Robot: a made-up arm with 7 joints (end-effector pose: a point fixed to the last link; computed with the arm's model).
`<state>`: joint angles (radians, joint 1 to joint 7).
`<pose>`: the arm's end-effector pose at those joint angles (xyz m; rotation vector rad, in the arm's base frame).
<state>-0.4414 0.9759 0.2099 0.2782 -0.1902 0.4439 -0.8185</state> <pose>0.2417 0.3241 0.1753 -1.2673 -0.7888 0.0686</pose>
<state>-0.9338 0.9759 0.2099 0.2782 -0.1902 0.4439 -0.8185</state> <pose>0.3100 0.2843 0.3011 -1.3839 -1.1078 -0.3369</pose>
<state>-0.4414 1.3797 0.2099 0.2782 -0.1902 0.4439 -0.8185</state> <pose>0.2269 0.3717 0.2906 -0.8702 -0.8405 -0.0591</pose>
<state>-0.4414 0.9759 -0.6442 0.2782 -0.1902 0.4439 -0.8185</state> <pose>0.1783 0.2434 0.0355 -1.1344 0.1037 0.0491</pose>
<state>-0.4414 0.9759 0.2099 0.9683 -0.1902 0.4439 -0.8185</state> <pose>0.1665 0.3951 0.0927 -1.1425 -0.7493 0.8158</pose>
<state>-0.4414 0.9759 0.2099 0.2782 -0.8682 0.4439 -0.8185</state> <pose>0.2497 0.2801 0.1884 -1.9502 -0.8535 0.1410</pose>
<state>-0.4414 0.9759 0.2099 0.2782 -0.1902 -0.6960 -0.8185</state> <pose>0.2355 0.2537 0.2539 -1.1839 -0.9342 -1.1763</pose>
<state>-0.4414 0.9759 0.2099 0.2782 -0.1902 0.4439 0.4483</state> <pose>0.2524 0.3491 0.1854 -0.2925 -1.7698 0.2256</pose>
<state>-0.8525 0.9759 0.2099 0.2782 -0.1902 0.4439 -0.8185</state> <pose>0.3033 0.2911 0.2783 -1.3680 -1.0560 -0.2679</pose>
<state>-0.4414 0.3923 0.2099 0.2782 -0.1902 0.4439 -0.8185</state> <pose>0.2455 0.1856 0.0600 -1.8316 -0.6640 0.2684</pose>
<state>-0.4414 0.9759 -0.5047 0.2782 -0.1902 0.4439 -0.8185</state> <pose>0.1975 0.2524 0.0554 -1.1660 -0.0401 0.0527</pose>
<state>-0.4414 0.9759 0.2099 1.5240 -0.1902 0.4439 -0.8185</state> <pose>0.0686 0.4040 0.0500 -0.9623 -0.6672 1.3986</pose>
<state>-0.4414 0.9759 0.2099 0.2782 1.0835 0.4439 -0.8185</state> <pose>0.2179 0.3847 0.2273 -0.0080 -0.5406 -0.0521</pose>
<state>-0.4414 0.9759 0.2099 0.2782 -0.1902 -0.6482 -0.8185</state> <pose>0.2381 0.2568 0.2515 -1.1938 -0.9321 -1.1238</pose>
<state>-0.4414 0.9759 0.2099 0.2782 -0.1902 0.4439 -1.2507</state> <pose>0.2326 0.3192 0.1772 -1.5222 -0.3921 0.0091</pose>
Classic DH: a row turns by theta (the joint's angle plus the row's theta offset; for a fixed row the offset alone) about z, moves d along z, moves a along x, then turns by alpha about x. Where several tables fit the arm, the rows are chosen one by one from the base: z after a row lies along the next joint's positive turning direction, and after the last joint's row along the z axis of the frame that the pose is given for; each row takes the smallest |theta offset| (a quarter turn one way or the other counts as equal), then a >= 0, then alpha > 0; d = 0 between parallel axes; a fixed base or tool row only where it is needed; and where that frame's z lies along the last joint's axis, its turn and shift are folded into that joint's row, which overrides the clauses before.
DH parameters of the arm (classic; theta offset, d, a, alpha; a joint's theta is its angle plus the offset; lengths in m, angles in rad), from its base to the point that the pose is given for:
base (fixed): -0.071 0.2952 -0.0063 -1.3004
joint 1: -1.3111 0.0885 -0.009 -1.5708
joint 2: 1.2915 -0.0259 -0.0153 1.5708
joint 3: 1.5708 -0.2205 0.0311 -1.5708
joint 4: -1.5708 0.0016 0.0055 -1.5708
joint 5: 0 0.1047 -0.0099 1.5708
joint 6: 1.5708 -0.0178 0.093 1.5708
joint 7: 0.9391 -0.0223 0.0019 -2.1932
tool (fixed): -0.6071 -0.0301 0 0

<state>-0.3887 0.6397 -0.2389 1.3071 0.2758 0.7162 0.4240</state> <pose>0.0428 0.3551 -0.0217 0.3727 -0.3608 0.4418</pose>
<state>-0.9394 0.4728 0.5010 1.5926 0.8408 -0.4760 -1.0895</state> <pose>0.2795 0.2092 0.0344 -1.5704 -0.0109 -0.1055</pose>
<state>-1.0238 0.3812 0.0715 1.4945 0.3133 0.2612 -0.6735</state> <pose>0.2900 0.1855 0.0115 -1.2487 -0.2942 0.5017</pose>
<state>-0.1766 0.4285 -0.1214 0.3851 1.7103 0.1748 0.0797</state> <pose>0.1860 0.2344 0.0149 0.1031 -0.4601 -1.0310</pose>
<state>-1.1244 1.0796 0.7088 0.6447 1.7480 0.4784 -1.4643</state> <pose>0.1613 0.4353 0.3719 -0.2943 -0.7648 0.7138</pose>
